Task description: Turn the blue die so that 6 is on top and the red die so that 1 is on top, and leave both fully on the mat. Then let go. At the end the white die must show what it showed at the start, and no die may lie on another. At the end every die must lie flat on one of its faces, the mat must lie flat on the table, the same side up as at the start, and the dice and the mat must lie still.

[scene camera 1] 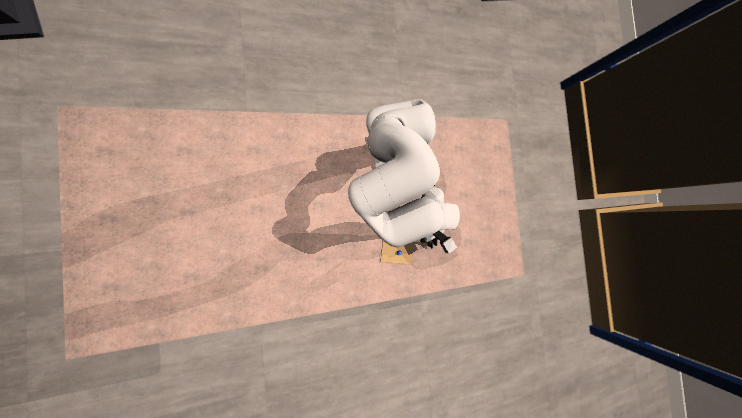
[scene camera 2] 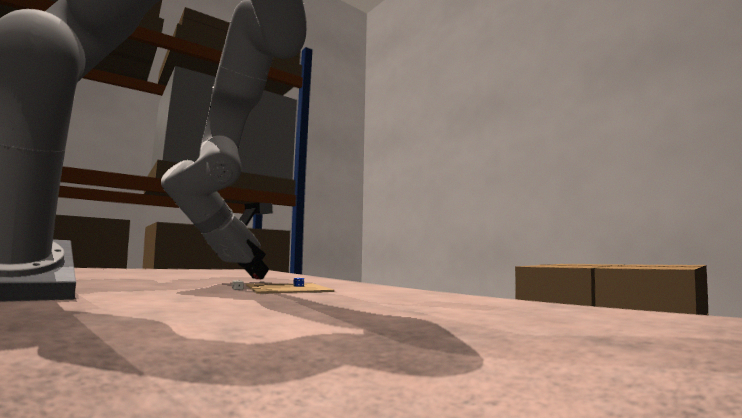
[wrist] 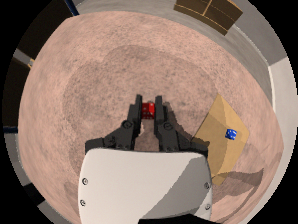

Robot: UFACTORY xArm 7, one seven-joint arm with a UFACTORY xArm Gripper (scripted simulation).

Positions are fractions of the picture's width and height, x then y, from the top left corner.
Note:
In view: the gripper (scene camera 2: 0.35,0.66) and a tan mat (wrist: 0.75,0.69).
The gripper also shows in the wrist view (wrist: 0.50,0.46).

